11 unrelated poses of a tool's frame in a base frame.
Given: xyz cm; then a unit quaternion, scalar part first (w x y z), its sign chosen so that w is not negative.
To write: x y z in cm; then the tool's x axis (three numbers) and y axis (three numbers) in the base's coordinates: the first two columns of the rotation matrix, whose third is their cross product. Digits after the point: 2 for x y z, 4 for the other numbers.
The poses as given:
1: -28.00 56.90 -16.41 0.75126 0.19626 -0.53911 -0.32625
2: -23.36 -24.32 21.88 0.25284 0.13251 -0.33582 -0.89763
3: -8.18 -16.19 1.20 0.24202 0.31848 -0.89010 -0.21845
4: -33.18 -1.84 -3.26 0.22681 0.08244 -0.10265 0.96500
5: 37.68 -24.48 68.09 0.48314 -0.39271 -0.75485 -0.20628
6: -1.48 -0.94 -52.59 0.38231 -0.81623 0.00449 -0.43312
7: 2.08 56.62 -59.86 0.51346 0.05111 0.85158 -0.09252
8: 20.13 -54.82 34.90 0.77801 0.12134 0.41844 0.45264
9: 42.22 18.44 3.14 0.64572 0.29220 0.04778 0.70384
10: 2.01 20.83 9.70 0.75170 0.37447 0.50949 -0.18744
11: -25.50 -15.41 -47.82 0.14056 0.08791 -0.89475 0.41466
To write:
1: -28.00 56.90 -16.41 0.2058 -0.7018 0.6820 0.2786 0.7101 0.6467
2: -23.36 -24.32 21.88 -0.8370 -0.5429 -0.0681 0.3649 -0.6466 0.6699
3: -8.18 -16.19 1.20 -0.6800 -0.6727 0.2917 -0.4612 0.7017 0.5430
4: -33.18 -1.84 -3.26 -0.8835 0.4208 0.2057 -0.4547 -0.8760 -0.1607
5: 37.68 -24.48 68.09 -0.2247 0.3936 0.8914 0.7922 0.6065 -0.0680
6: -1.48 -0.94 -52.59 0.6248 -0.3385 0.7036 0.3238 -0.7076 -0.6280
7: 2.08 56.62 -59.86 -0.4675 -0.0080 -0.8840 0.1821 0.9777 -0.1051
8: 20.13 -54.82 34.90 0.2400 0.8059 -0.5413 -0.6028 0.5608 0.5676
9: 42.22 18.44 3.14 0.0047 0.9369 0.3496 -0.8810 -0.1615 0.4446
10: 2.01 20.83 9.70 0.4106 0.0998 -0.9064 0.6634 0.6493 0.3720
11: -25.50 -15.41 -47.82 -0.9450 -0.0407 0.3244 -0.2739 0.6407 -0.7173
